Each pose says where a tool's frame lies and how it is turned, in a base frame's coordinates. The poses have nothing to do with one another.
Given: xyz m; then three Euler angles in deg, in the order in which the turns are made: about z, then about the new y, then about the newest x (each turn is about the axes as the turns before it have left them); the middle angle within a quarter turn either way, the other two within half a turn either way.
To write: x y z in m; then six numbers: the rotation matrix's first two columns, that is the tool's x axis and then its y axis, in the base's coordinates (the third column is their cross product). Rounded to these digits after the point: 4 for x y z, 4 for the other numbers.
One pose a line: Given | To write
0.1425, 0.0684, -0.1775, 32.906, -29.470, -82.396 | 0.1425, 0.0684, -0.1775, 0.7309, 0.4730, 0.4920, 0.3375, 0.3760, -0.8630
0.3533, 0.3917, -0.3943, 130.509, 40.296, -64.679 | 0.3533, 0.3917, -0.3943, -0.4954, 0.5799, -0.6467, 0.0546, -0.7223, -0.6894
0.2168, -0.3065, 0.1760, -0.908, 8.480, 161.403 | 0.2168, -0.3065, 0.1760, 0.9889, -0.0157, -0.1475, 0.0320, -0.9484, 0.3154
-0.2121, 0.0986, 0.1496, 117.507, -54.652, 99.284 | -0.2121, 0.0986, 0.1496, -0.2672, 0.5131, 0.8157, 0.5149, -0.6395, 0.5710
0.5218, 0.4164, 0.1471, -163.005, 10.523, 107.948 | 0.5218, 0.4164, 0.1471, -0.9402, -0.2874, -0.1826, -0.2562, 0.2439, 0.9353
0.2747, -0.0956, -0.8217, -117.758, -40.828, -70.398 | 0.2747, -0.0956, -0.8217, -0.3524, -0.6696, 0.6538, 0.0100, -0.7013, -0.7128
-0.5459, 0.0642, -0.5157, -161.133, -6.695, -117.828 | -0.5459, 0.0642, -0.5157, -0.9398, -0.3212, 0.1166, -0.2485, 0.4084, -0.8783
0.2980, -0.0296, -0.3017, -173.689, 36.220, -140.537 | 0.2980, -0.0296, -0.3017, -0.8019, -0.0887, -0.5909, 0.2884, 0.8086, -0.5128
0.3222, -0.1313, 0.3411, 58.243, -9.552, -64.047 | 0.3222, -0.1313, 0.3411, 0.5190, 0.8385, 0.1659, -0.2936, 0.3572, -0.8867
